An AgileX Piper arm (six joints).
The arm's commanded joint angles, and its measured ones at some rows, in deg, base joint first. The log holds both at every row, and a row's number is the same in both.
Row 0, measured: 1.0, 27.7, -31.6, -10.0, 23.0, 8.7
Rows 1 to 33, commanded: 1.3, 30.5, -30.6, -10.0, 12.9, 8.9; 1.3, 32.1, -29.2, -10.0, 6.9, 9.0; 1.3, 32.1, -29.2, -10.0, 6.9, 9.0; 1.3, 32.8, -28.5, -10.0, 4.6, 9.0; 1.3, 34.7, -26.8, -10.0, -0.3, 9.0; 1.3, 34.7, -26.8, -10.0, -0.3, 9.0; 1.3, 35.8, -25.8, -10.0, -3.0, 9.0; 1.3, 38.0, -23.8, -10.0, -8.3, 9.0; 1.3, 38.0, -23.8, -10.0, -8.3, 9.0; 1.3, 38.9, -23.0, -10.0, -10.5, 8.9; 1.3, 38.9, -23.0, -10.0, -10.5, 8.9; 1.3, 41.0, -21.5, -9.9, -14.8, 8.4; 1.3, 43.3, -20.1, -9.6, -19.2, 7.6; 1.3, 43.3, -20.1, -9.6, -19.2, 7.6; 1.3, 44.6, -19.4, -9.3, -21.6, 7.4; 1.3, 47.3, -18.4, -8.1, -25.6, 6.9; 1.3, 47.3, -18.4, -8.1, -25.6, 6.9; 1.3, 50.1, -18.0, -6.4, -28.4, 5.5; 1.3, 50.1, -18.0, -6.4, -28.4, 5.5; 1.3, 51.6, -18.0, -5.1, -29.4, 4.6; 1.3, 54.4, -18.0, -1.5, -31.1, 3.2; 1.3, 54.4, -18.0, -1.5, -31.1, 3.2; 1.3, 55.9, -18.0, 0.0, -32.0, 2.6; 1.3, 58.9, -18.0, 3.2, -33.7, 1.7; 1.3, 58.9, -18.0, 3.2, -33.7, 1.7; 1.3, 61.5, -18.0, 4.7, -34.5, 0.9; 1.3, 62.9, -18.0, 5.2, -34.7, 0.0; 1.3, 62.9, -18.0, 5.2, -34.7, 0.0; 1.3, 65.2, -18.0, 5.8, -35.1, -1.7; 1.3, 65.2, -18.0, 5.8, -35.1, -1.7; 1.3, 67.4, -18.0, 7.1, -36.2, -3.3; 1.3, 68.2, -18.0, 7.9, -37.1, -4.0; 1.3, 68.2, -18.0, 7.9, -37.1, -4.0
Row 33, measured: 1.0, 66.1, -18.0, 5.9, -34.0, -1.5
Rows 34 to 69, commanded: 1.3, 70.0, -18.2, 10.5, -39.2, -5.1; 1.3, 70.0, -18.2, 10.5, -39.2, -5.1; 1.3, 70.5, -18.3, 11.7, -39.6, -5.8; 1.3, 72.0, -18.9, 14.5, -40.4, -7.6; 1.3, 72.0, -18.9, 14.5, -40.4, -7.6; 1.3, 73.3, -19.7, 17.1, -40.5, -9.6; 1.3, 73.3, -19.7, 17.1, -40.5, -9.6; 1.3, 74.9, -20.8, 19.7, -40.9, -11.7; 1.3, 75.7, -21.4, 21.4, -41.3, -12.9; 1.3, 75.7, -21.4, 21.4, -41.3, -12.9; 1.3, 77.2, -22.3, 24.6, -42.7, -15.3; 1.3, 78.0, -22.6, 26.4, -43.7, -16.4; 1.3, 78.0, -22.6, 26.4, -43.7, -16.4; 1.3, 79.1, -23.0, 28.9, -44.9, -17.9; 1.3, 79.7, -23.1, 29.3, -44.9, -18.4; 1.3, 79.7, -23.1, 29.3, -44.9, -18.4; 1.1, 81.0, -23.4, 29.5, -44.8, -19.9; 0.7, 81.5, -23.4, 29.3, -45.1, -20.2; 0.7, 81.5, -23.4, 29.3, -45.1, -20.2; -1.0, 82.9, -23.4, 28.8, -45.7, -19.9; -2.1, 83.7, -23.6, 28.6, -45.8, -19.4; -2.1, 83.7, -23.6, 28.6, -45.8, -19.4; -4.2, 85.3, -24.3, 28.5, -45.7, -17.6; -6.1, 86.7, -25.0, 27.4, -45.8, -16.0; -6.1, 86.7, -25.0, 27.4, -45.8, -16.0; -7.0, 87.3, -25.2, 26.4, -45.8, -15.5; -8.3, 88.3, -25.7, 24.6, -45.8, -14.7; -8.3, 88.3, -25.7, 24.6, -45.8, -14.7; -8.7, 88.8, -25.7, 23.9, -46.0, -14.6; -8.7, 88.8, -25.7, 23.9, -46.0, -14.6; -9.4, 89.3, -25.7, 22.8, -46.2, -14.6; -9.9, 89.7, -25.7, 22.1, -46.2, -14.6; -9.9, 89.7, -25.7, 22.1, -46.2, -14.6; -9.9, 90.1, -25.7, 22.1, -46.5, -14.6; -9.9, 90.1, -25.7, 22.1, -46.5, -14.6; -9.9, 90.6, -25.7, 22.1, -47.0, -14.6
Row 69, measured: -9.5, 90.1, -25.2, 23.0, -45.6, -14.7
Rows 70 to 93, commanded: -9.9, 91.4, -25.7, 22.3, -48.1, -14.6; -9.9, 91.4, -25.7, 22.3, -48.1, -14.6; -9.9, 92.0, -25.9, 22.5, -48.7, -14.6; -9.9, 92.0, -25.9, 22.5, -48.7, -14.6; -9.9, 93.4, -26.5, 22.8, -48.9, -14.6; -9.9, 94.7, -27.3, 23.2, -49.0, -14.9; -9.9, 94.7, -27.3, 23.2, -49.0, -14.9; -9.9, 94.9, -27.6, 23.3, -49.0, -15.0; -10.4, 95.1, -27.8, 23.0, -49.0, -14.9; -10.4, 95.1, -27.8, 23.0, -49.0, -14.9; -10.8, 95.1, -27.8, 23.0, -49.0, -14.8; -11.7, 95.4, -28.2, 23.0, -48.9, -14.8; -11.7, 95.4, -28.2, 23.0, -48.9, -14.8; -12.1, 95.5, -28.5, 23.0, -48.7, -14.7; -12.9, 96.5, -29.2, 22.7, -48.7, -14.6; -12.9, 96.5, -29.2, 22.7, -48.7, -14.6; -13.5, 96.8, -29.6, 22.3, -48.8, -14.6; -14.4, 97.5, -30.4, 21.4, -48.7, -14.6; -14.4, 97.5, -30.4, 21.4, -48.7, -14.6; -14.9, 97.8, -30.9, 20.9, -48.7, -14.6; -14.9, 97.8, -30.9, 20.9, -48.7, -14.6; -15.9, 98.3, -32.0, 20.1, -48.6, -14.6; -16.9, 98.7, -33.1, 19.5, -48.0, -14.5; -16.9, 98.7, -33.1, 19.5, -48.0, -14.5
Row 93, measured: -15.6, 98.3, -31.5, 20.9, -47.8, -14.7
